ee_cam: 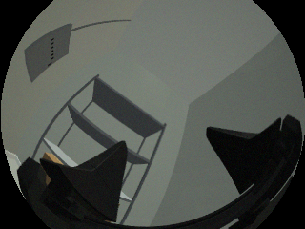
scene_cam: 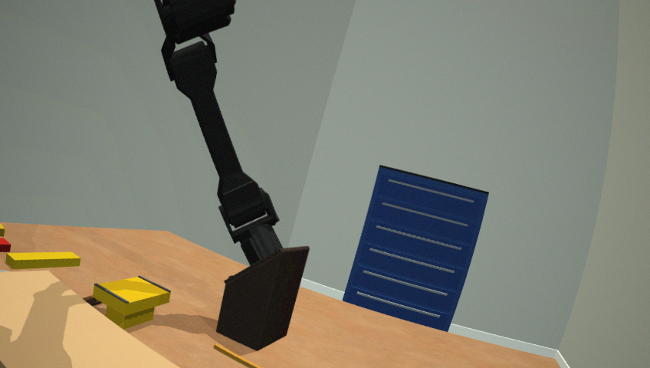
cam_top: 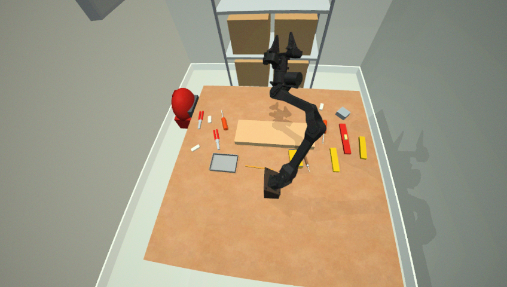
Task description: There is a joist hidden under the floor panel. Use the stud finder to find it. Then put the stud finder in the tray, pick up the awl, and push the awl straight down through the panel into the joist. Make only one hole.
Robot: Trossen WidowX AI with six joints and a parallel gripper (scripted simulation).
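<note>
My gripper tip is 600 mm above the yellow stud finder, 280 mm past it and 160 mm to the left of it. The rest, counted from my gripper tip: red level 600 mm below, 470 mm to the right, 60 mm behind; then awl 610 mm below, 300 mm behind, 240 mm to the right; then grey block 600 mm below, 450 mm to the right, 140 mm ahead.
</note>
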